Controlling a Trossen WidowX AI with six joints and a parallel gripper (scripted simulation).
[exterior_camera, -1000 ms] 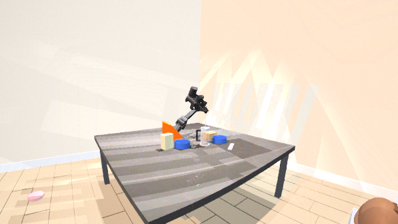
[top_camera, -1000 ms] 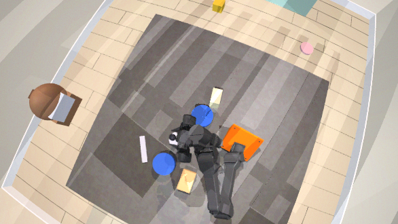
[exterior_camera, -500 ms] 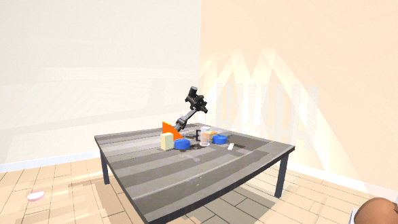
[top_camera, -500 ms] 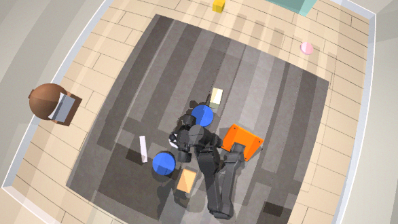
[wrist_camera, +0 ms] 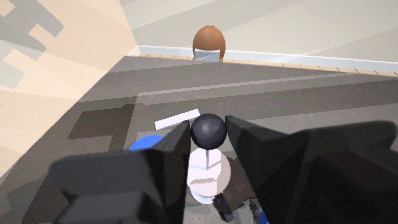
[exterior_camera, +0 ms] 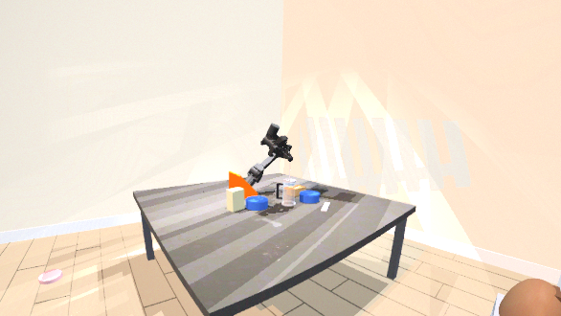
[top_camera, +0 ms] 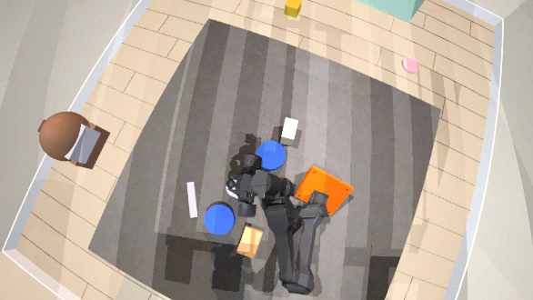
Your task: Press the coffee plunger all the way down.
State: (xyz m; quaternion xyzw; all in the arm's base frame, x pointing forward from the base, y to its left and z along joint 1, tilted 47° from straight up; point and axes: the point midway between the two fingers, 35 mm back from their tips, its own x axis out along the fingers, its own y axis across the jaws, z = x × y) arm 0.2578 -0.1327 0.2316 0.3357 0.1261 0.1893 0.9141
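My gripper tip is 2 cm past the coffee press, 1 cm to the left of it and 13 cm above it. The rest, counted from my gripper tip: white bar (17 cm ahead, 12 cm to the left, 26 cm below); white block (11 cm behind, 29 cm to the right, 21 cm below).
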